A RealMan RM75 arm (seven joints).
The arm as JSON. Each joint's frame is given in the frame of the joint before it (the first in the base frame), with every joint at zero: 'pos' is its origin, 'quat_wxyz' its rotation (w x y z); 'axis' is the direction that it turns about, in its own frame. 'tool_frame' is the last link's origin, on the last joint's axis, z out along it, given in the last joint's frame.
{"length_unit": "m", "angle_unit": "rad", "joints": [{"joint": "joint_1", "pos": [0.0, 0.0, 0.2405], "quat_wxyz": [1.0, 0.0, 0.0, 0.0], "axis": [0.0, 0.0, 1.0]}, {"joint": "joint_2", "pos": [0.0, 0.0, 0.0], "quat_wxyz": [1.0, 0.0, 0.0, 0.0], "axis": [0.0, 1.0, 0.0]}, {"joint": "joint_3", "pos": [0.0, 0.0, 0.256], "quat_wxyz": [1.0, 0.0, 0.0, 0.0], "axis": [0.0, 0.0, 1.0]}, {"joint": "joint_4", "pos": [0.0, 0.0, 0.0], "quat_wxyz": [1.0, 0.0, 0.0, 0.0], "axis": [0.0, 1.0, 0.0]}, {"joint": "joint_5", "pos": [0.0, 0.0, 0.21], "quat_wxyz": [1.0, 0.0, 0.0, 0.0], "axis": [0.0, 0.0, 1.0]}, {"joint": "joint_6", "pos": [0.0, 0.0, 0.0], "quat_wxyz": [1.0, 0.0, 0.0, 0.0], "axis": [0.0, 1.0, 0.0]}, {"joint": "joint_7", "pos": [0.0, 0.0, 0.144], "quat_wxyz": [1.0, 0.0, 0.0, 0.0], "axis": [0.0, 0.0, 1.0]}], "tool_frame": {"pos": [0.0, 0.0, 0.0], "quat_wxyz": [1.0, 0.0, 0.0, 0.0]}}
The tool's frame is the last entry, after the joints.
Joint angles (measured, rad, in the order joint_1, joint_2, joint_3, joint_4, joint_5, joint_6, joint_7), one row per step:
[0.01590, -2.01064, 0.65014, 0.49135, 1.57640, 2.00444, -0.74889]
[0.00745, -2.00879, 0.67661, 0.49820, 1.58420, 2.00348, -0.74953]
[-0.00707, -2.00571, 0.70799, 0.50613, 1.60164, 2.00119, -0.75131]
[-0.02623, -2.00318, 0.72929, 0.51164, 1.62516, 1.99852, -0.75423]
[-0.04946, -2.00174, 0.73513, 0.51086, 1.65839, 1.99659, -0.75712]
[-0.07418, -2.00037, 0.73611, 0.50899, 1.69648, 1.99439, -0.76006]
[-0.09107, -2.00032, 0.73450, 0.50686, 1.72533, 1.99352, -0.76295]
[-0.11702, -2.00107, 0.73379, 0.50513, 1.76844, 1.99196, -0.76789]
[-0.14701, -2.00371, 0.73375, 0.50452, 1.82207, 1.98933, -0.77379]
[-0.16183, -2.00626, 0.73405, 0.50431, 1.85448, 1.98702, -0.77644]
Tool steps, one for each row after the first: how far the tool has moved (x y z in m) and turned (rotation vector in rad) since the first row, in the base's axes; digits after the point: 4 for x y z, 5 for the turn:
[0.0024, 0.0023, -0.0029, -0.03001, 0.00933, -0.02268]
[0.0054, 0.0059, -0.0069, -0.07370, 0.02415, -0.05286]
[0.0083, 0.0104, -0.0107, -0.11497, 0.03909, -0.08131]
[0.0107, 0.0153, -0.0144, -0.15295, 0.05183, -0.10450]
[0.0129, 0.0203, -0.0180, -0.19108, 0.06640, -0.12628]
[0.0145, 0.0233, -0.0207, -0.21852, 0.07539, -0.13981]
[0.0171, 0.0279, -0.0250, -0.26065, 0.09017, -0.16164]
[0.0203, 0.0329, -0.0306, -0.31264, 0.11013, -0.18729]
[0.0217, 0.0347, -0.0342, -0.34346, 0.12263, -0.19985]

